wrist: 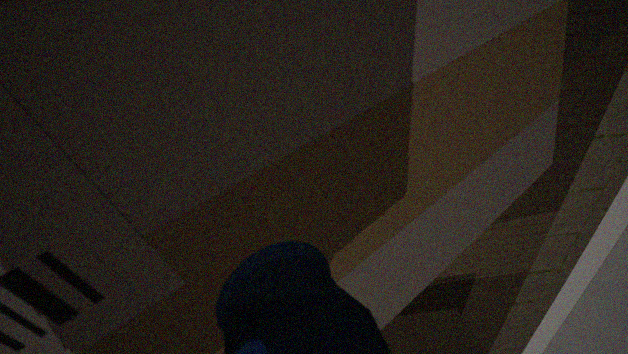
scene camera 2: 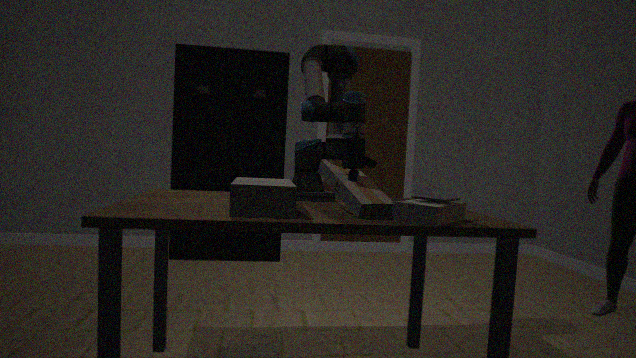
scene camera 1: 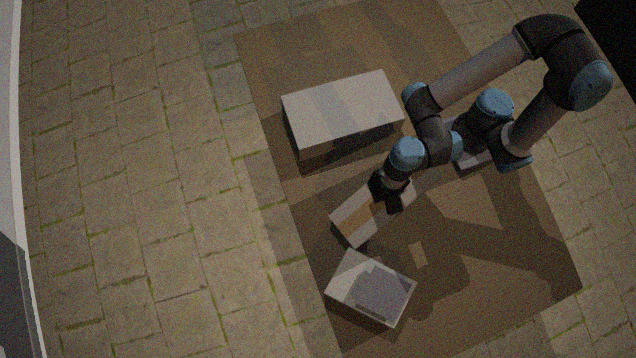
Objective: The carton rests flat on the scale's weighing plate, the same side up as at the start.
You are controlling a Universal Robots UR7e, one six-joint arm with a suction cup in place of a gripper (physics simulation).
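Frame: origin at the arm's base, x left, y back, z up, level; metres.
Seen in the pictures: hand at its tool point: (wrist: 296,268) (scene camera 2: 352,181); arm's base at its link origin: (scene camera 2: 307,191) (scene camera 1: 471,134).
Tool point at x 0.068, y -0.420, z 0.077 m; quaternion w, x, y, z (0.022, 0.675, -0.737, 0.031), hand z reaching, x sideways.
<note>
Offsets run from my tool point to a thing's top centre. Level surfaces: height alone.
The carton (scene camera 1: 357,222) (scene camera 2: 367,198) (wrist: 480,105) is long and pale, with a brown-orange tape band and a barcode label in the wrist view. My gripper (scene camera 1: 394,206) (scene camera 2: 353,175) (wrist: 280,290), a dark suction cup, is on the carton's upper face and holds it. In scene camera 2 the carton is tilted, its far end raised and its near end low at the table; whether that end touches the table is unclear. The scale {dx +0.234, dy -0.139, dz -0.035 m} (scene camera 1: 342,280) (scene camera 2: 425,212) is a low pale box beside the carton's near end, with a grey weighing plate {dx +0.266, dy -0.116, dz -0.035 m} (scene camera 1: 385,292) on top. The carton is off the plate.
A large pale box {dx -0.312, dy +0.033, dz -0.012 m} (scene camera 1: 342,110) (scene camera 2: 262,199) stands on the table {dz -0.110 m} (scene camera 1: 505,300) (scene camera 2: 165,205), on the other side of the carton from the scale. The arm's base (scene camera 1: 475,160) is behind the carton. A person (scene camera 2: 622,200) stands beyond the table at the right.
</note>
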